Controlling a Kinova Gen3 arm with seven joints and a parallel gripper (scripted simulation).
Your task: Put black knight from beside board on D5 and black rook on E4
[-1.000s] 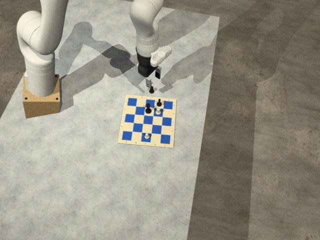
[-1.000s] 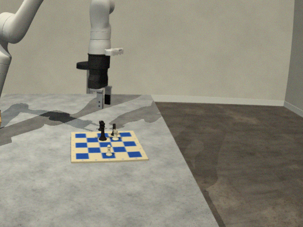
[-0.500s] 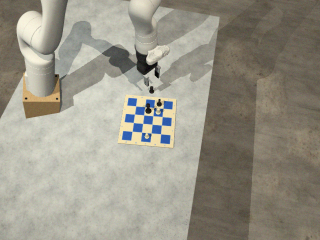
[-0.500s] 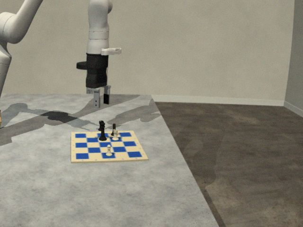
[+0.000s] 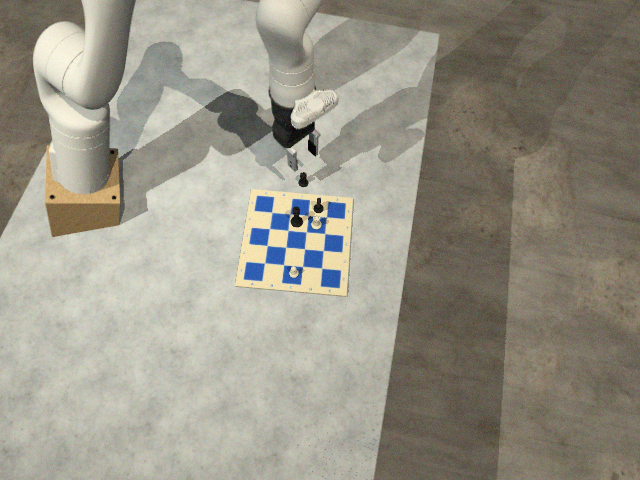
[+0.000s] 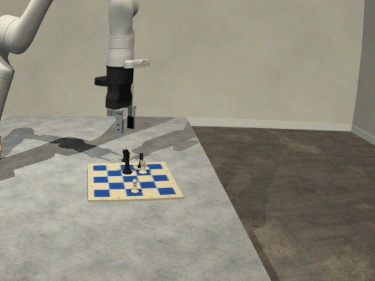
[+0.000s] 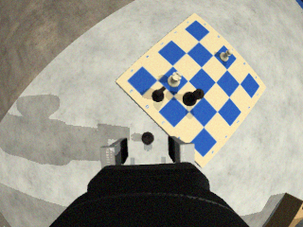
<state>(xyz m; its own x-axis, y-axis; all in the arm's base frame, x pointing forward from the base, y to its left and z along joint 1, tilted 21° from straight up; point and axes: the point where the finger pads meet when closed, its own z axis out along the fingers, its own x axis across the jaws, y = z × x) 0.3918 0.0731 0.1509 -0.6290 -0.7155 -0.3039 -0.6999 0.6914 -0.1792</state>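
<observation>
My hand is 90 mm above the black rook. The rest, counted from my hand: white pawn (210 mm to the right, 90 mm below); then cream chessboard (140 mm to the right, 110 mm below); then white rook (100 mm to the right, 90 mm below, 40 mm ahead).
</observation>
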